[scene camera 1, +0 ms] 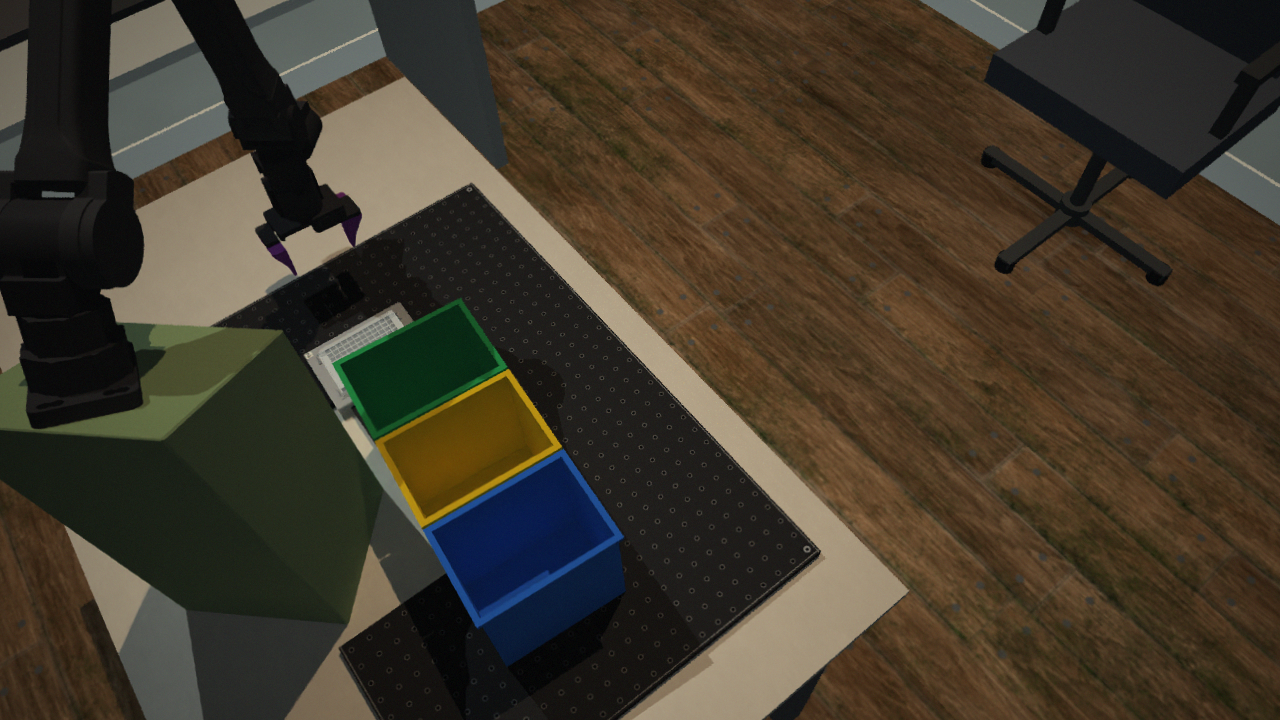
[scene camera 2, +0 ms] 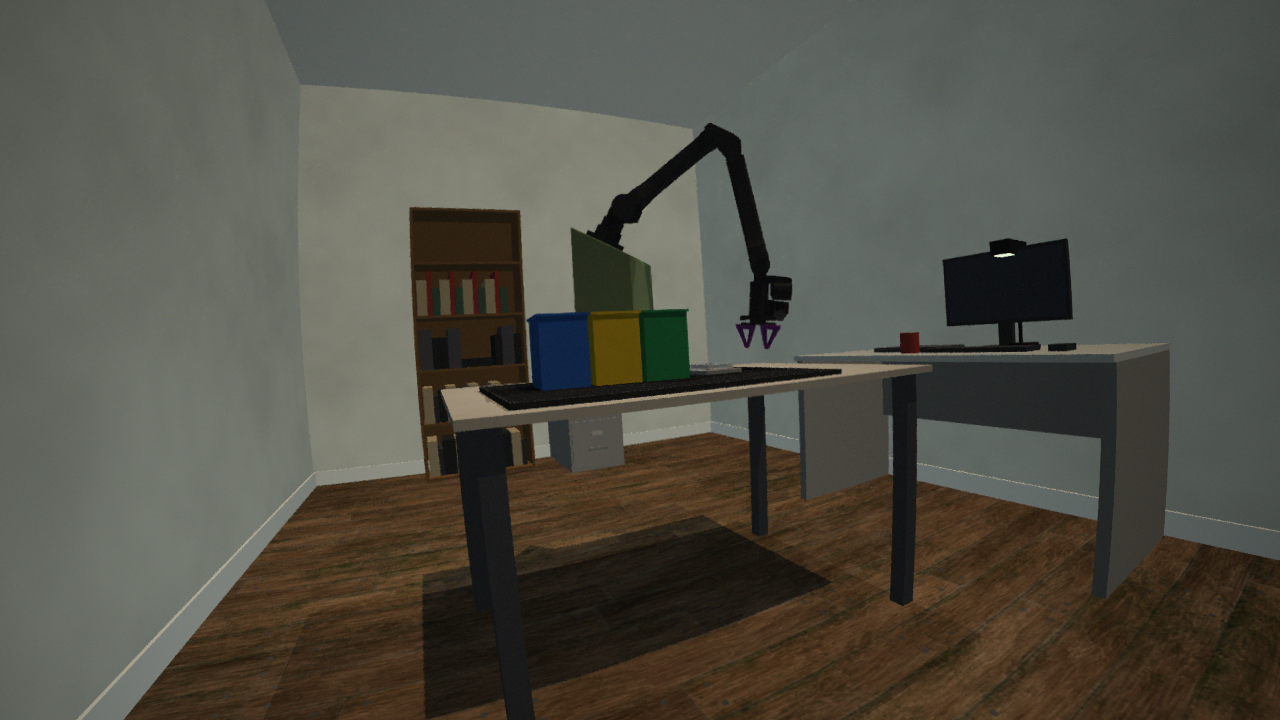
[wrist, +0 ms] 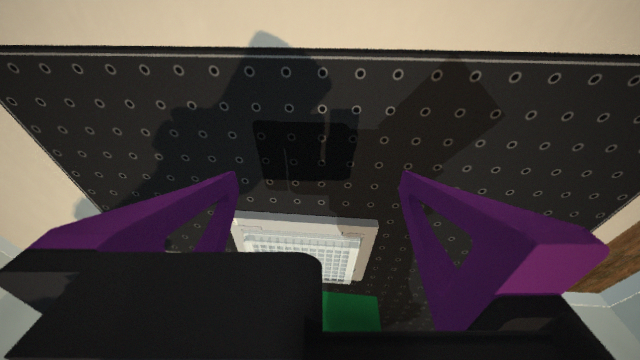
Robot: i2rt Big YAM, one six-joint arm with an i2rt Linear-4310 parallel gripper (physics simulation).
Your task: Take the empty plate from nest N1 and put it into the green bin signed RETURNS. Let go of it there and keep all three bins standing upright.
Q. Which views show the yellow bin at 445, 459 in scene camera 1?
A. Scene camera 1 and scene camera 2 only.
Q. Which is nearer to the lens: the gridded plate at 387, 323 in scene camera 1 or the blue bin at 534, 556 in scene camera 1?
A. The blue bin.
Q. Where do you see a pale nest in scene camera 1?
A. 330, 386
